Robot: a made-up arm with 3 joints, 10 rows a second.
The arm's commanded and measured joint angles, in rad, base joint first. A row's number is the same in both.
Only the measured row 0 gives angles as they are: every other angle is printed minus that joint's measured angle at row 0.
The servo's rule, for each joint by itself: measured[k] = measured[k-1] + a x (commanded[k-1-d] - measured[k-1]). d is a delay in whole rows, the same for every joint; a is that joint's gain. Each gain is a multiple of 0.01, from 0.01 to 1. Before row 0 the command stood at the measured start. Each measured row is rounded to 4 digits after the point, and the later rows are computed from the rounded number. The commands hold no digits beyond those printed.
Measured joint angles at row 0:
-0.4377 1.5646 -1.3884
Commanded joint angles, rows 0 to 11:
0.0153 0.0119 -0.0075
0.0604 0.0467 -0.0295
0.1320 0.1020 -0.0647
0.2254 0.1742 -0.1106
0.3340 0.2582 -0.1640
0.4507 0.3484 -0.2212
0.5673 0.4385 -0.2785
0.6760 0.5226 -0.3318
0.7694 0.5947 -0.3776
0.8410 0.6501 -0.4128
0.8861 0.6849 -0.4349
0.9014 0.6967 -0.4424
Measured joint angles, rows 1 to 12:
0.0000 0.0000 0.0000
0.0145 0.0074 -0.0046
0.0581 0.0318 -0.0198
0.1283 0.0753 -0.0472
0.2205 0.1366 -0.0859
0.3283 0.2120 -0.1335
0.4446 0.2966 -0.1870
0.5612 0.3846 -0.2428
0.6703 0.4702 -0.2971
0.7644 0.5474 -0.3462
0.8372 0.6111 -0.3868
0.8837 0.6569 -0.4161
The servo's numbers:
d 1
a 0.95 0.62 0.61

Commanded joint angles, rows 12 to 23:
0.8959 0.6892 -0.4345
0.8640 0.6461 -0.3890
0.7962 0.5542 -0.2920
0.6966 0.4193 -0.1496
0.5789 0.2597 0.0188
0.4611 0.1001 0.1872
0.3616 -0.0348 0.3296
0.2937 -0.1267 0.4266
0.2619 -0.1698 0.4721
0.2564 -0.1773 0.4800
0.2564 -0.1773 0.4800
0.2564 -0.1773 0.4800
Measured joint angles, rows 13 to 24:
0.9005 0.6816 -0.4321
0.8961 0.6863 -0.4336
0.8656 0.6614 -0.4064
0.7997 0.5949 -0.3366
0.7018 0.4860 -0.2225
0.5850 0.3457 -0.0753
0.4673 0.1934 0.0848
0.3669 0.0519 0.2341
0.2974 -0.0588 0.3515
0.2637 -0.1276 0.4251
0.2568 -0.1584 0.4586
0.2564 -0.1701 0.4717

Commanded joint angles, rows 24 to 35:
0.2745 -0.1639 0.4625
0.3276 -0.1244 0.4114
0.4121 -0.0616 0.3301
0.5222 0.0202 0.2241
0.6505 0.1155 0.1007
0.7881 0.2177 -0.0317
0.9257 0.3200 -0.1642
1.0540 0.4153 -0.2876
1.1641 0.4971 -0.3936
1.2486 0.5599 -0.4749
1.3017 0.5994 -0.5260
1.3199 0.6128 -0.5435
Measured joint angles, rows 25 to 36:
0.2564 -0.1746 0.4768
0.2736 -0.1680 0.4681
0.3249 -0.1410 0.4335
0.4077 -0.0918 0.3704
0.5165 -0.0224 0.2812
0.6438 0.0631 0.1711
0.7809 0.1590 0.0474
0.9185 0.2588 -0.0817
1.0472 0.3558 -0.2073
1.1583 0.4434 -0.3209
1.2441 0.5156 -0.4148
1.2988 0.5676 -0.4826

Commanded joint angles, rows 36 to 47:
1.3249 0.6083 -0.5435
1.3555 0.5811 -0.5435
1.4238 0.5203 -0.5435
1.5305 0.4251 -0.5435
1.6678 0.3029 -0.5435
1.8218 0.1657 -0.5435
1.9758 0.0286 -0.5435
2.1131 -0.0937 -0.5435
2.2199 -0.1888 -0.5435
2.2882 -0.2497 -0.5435
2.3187 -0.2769 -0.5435
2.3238 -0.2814 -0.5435
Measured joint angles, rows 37 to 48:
1.3188 0.5956 -0.5197
1.3246 0.6035 -0.5342
1.3540 0.5896 -0.5399
1.4203 0.5466 -0.5421
1.5250 0.4713 -0.5430
1.6607 0.3669 -0.5433
1.8137 0.2422 -0.5434
1.9677 0.1098 -0.5435
2.1058 -0.0164 -0.5435
2.2142 -0.1233 -0.5435
2.2845 -0.2017 -0.5435
2.3170 -0.2483 -0.5435

